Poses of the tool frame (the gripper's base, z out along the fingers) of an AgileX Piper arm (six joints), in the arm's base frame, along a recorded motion.
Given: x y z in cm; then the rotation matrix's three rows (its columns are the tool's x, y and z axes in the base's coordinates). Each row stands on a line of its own.
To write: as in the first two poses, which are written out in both.
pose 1, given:
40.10 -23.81 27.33
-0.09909 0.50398 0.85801
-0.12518 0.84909 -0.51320
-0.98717 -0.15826 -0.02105
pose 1, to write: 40.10 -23.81 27.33 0.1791 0.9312 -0.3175 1.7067
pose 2, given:
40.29 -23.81 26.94
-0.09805 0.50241 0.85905
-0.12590 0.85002 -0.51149
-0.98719 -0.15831 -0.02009
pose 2, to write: 40.29 -23.81 26.94 0.1782 0.9315 -0.3170 1.7053
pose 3, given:
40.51 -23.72 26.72
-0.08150 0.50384 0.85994
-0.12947 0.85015 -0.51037
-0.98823 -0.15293 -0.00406
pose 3, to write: 40.51 -23.72 26.72 0.1800 0.9306 -0.3189 1.6888
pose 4, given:
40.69 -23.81 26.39
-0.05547 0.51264 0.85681
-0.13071 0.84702 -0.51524
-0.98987 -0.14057 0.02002
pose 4, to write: 40.69 -23.81 26.39 0.1882 0.9275 -0.3231 1.6652
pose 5, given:
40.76 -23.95 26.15
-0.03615 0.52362 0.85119
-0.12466 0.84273 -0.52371
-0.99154 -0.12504 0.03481
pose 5, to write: 40.76 -23.95 26.15 0.2000 0.9243 -0.3252 1.6502
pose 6, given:
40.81 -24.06 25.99
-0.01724 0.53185 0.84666
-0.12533 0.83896 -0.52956
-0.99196 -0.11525 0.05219
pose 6, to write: 40.81 -24.06 25.99 0.2076 0.9211 -0.3292 1.6339
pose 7, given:
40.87 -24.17 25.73
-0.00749 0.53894 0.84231
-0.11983 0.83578 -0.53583
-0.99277 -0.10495 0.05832
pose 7, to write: 40.87 -24.17 25.73 0.2158 0.9190 -0.3299 1.6275
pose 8, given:
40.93 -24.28 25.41
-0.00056 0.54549 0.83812
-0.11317 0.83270 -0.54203
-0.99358 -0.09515 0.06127
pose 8, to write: 40.93 -24.28 25.41 0.2238 0.9172 -0.3298 1.6241
